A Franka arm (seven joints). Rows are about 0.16 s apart.
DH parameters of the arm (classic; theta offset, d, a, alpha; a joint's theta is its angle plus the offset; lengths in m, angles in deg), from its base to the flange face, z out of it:
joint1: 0 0.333 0 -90
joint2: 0 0 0 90
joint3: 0 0.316 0.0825 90
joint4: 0 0 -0.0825 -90
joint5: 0 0.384 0 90
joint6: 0 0 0.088 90
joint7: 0 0.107 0 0
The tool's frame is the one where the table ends.
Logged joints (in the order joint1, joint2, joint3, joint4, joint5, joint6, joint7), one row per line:
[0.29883, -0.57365, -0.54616, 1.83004, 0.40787, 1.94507, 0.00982]
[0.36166, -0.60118, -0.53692, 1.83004, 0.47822, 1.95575, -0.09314]
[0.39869, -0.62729, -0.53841, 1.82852, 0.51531, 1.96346, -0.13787]
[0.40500, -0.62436, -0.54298, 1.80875, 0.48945, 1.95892, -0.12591]
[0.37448, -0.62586, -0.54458, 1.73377, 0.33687, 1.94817, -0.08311]
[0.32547, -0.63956, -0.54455, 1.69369, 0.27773, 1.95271, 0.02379]
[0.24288, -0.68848, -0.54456, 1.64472, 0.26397, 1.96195, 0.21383]
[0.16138, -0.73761, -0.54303, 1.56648, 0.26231, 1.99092, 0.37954]
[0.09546, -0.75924, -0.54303, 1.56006, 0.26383, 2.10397, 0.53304]
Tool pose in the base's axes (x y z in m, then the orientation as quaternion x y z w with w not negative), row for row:
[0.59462, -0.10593, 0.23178, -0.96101, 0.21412, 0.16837, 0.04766]
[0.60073, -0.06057, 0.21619, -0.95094, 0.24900, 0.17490, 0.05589]
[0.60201, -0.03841, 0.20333, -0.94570, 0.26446, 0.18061, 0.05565]
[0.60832, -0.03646, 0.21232, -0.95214, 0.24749, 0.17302, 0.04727]
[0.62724, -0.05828, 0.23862, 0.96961, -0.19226, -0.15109, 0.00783]
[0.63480, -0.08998, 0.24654, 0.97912, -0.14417, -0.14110, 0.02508]
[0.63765, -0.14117, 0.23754, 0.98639, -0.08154, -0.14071, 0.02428]
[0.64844, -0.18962, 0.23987, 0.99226, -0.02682, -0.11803, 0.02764]
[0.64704, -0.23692, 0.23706, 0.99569, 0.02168, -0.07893, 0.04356]
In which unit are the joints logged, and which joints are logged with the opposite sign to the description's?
The joints are logged in radians. Opposite sign: joint2, joint4, joint7.
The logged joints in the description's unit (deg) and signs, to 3 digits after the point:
[17.122, 32.868, -31.293, -104.854, 23.369, 111.444, -0.563]
[20.722, 34.445, -30.763, -104.854, 27.400, 112.056, 5.337]
[22.843, 35.941, -30.849, -104.766, 29.525, 112.498, 7.899]
[23.205, 35.773, -31.110, -103.634, 28.043, 112.238, 7.214]
[21.456, 35.859, -31.202, -99.338, 19.301, 111.622, 4.762]
[18.648, 36.644, -31.200, -97.041, 15.913, 111.882, -1.363]
[13.916, 39.447, -31.201, -94.236, 15.124, 112.411, -12.252]
[9.246, 42.262, -31.113, -89.753, 15.029, 114.071, -21.746]
[5.469, 43.501, -31.113, -89.385, 15.116, 120.549, -30.541]

